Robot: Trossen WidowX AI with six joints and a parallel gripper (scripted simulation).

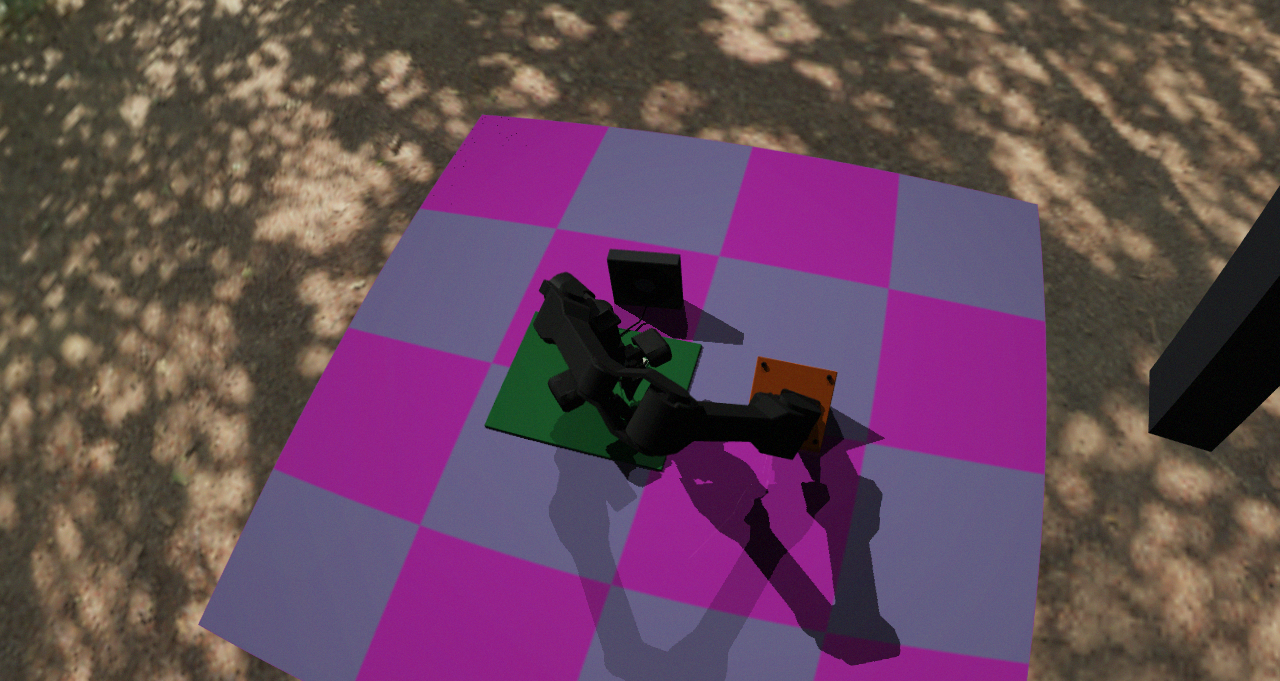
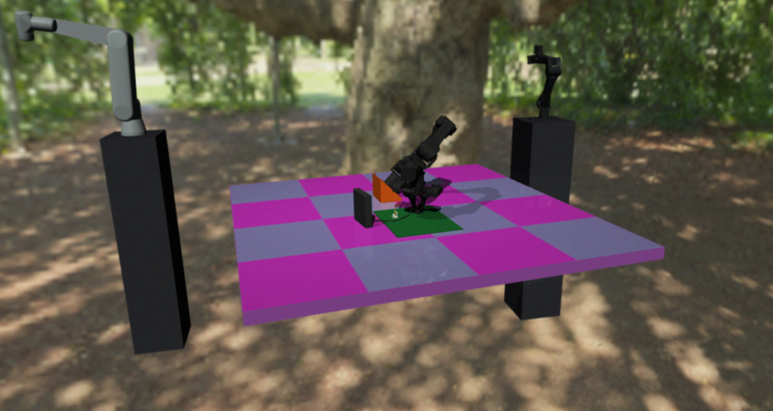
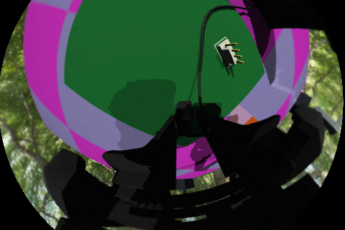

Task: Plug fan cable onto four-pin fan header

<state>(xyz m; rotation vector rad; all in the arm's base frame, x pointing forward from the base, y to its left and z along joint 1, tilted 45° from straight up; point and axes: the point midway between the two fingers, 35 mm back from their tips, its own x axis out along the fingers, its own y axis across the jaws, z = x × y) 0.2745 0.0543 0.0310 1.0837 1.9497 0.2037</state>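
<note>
Now: gripper tip 6 cm short of the green board, 3 cm to the left of it and 4 cm above it. Round my gripper tip: black fan (4 cm ahead, 21 cm to the right, 3 cm above); then black plug (1 cm behind, 1 cm to the left).
</note>
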